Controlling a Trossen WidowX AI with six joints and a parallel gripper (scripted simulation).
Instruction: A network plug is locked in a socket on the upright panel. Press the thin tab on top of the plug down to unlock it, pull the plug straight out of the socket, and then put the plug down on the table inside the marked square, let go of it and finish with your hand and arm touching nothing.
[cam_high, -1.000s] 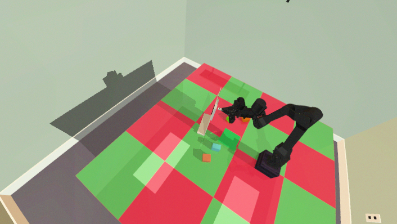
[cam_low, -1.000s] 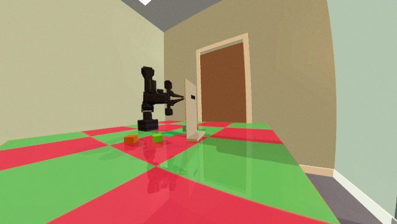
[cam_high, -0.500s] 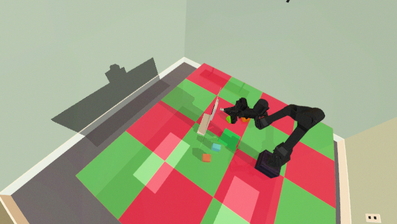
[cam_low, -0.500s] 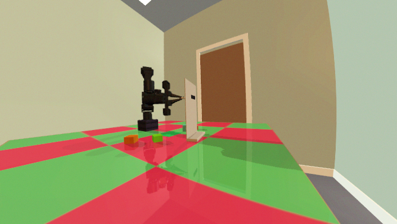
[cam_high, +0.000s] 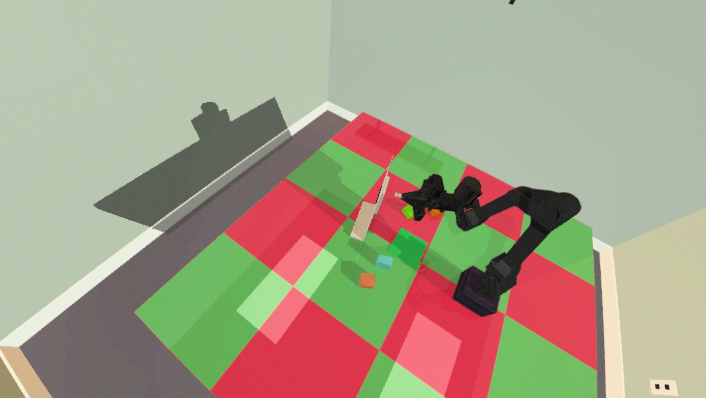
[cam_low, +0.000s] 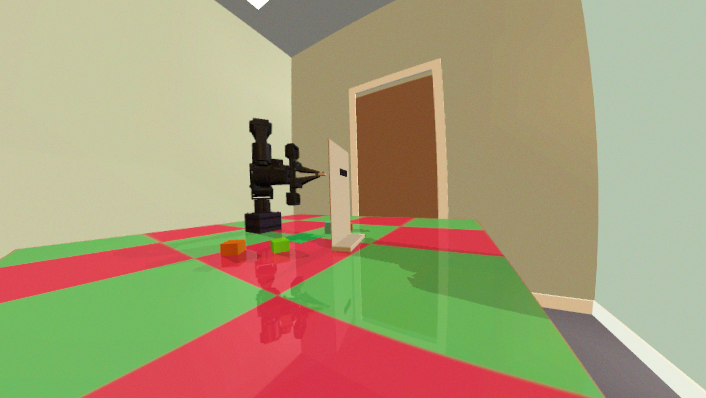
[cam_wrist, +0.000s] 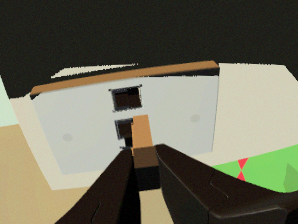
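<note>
Now: gripper tip 21 cm above the green square, 11 cm past it and 4 cm to the right of it. Also, from my gripper tip: beige panel (8 cm below, 7 cm ahead, 2 cm to the left); then network plug (1 cm ahead); then lime cube (20 cm below, 11 cm to the right, 7 cm behind).
</note>
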